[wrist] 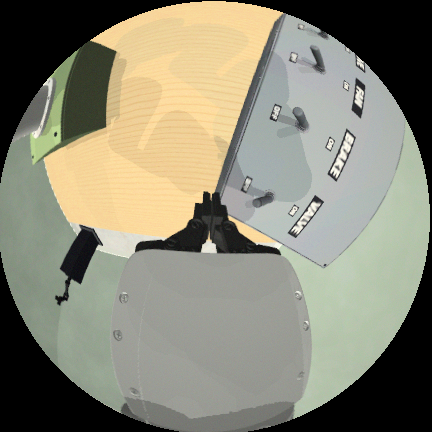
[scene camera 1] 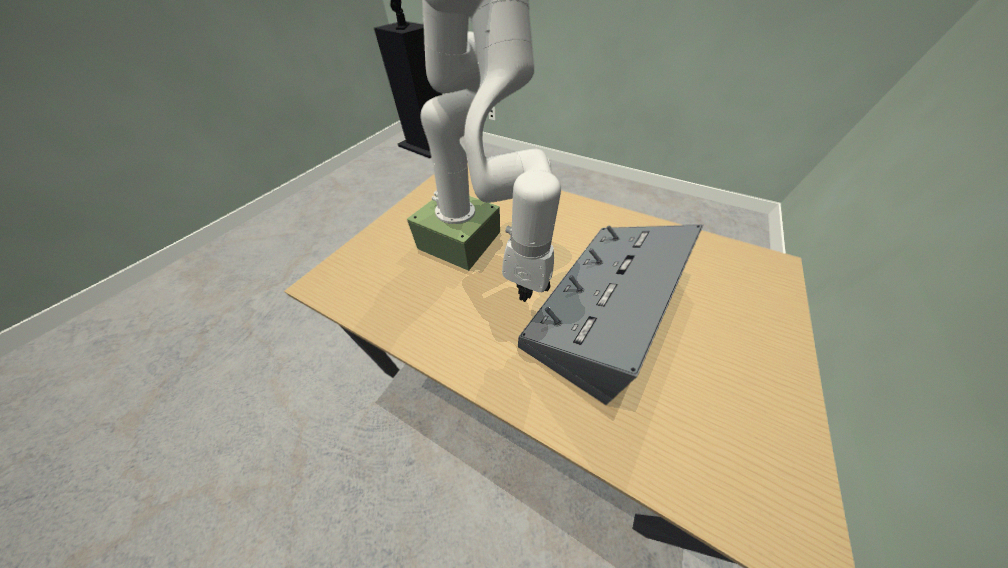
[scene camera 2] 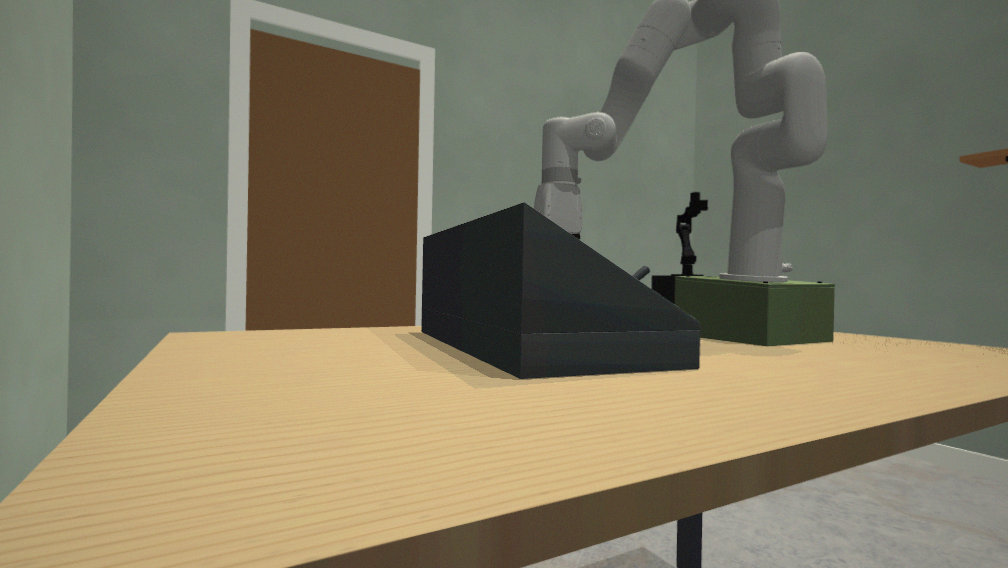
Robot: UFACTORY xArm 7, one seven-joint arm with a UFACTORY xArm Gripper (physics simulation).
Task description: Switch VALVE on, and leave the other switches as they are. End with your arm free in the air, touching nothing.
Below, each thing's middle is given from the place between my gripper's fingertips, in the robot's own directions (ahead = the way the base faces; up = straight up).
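Labels:
You'd find the sloped switch panel (scene camera 2: 513, 289) 170 mm ahead of my hand, 180 mm to the left of it and 50 mm below it.

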